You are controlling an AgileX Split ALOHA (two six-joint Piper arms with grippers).
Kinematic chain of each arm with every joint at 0, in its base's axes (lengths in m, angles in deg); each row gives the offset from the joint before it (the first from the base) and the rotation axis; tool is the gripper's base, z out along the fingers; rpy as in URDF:
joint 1: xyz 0 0 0.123 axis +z
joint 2: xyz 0 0 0 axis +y
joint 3: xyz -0.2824 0 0.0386 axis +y
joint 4: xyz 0.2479 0 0.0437 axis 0.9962 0 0.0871
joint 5: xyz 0 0 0 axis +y
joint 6: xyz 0.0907 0 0.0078 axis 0.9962 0 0.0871
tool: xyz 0 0 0 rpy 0 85 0
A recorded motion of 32 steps. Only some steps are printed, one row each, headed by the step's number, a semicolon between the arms.
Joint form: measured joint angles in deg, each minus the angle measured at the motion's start. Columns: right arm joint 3, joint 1, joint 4, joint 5, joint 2, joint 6; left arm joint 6, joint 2, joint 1, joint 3, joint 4, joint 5.
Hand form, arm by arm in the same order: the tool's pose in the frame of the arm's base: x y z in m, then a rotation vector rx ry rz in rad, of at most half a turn. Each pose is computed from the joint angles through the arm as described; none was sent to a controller.
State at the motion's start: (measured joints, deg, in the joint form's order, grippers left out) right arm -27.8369 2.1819 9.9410 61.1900 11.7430 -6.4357; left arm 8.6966 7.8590 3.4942 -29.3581 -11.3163 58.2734
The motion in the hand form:
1: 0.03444 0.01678 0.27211 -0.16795 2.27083 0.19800; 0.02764 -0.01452 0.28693 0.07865 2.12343 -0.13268
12: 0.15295 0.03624 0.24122 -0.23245 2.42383 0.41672; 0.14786 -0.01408 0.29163 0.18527 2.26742 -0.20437
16: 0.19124 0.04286 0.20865 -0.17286 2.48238 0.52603; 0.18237 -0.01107 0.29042 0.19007 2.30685 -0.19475
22: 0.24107 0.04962 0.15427 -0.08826 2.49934 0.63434; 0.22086 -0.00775 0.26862 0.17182 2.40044 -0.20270
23: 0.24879 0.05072 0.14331 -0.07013 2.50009 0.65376; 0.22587 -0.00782 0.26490 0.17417 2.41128 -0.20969
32: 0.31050 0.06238 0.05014 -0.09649 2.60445 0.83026; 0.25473 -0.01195 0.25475 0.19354 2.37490 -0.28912
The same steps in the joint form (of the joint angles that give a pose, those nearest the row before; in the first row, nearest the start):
1: 0.00 0.00 1.40 -1.56 2.69 -1.14; 0.27 3.01 0.00 -0.13 -0.99 -1.89
12: 0.00 0.10 23.59 -24.48 40.11 -23.31; 16.53 37.53 0.00 -5.79 -12.52 -19.54
16: -0.04 0.10 40.01 -30.93 54.76 -37.61; 18.40 46.56 0.00 -9.70 -13.14 -22.32
22: -2.03 0.11 75.41 -35.14 75.67 -71.79; 19.67 57.58 0.00 -12.23 -14.04 -25.43
23: -2.61 0.11 81.94 -34.67 79.39 -78.03; 20.53 59.08 0.00 -12.52 -14.82 -25.82
32: -16.50 -0.01 91.67 -26.71 108.53 -91.35; 32.09 66.11 0.00 -14.78 -27.03 -29.28

